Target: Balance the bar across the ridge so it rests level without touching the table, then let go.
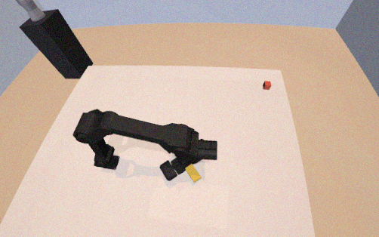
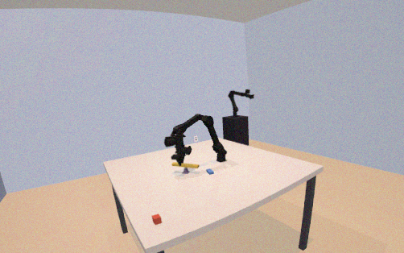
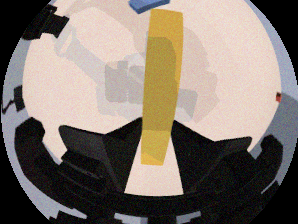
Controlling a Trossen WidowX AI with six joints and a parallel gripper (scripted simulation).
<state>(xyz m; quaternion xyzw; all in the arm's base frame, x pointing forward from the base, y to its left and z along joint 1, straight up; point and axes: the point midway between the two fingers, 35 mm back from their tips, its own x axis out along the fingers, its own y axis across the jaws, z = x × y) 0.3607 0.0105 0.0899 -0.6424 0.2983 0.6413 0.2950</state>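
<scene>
Now: gripper tip 20 mm past the yellow bar and 20 mm to the right of it. Also, from my gripper tip: blue block 150 mm behind, 140 mm to the left, 50 mm below; then red cube 380 mm ahead, 490 mm to the left, 40 mm below.
</scene>
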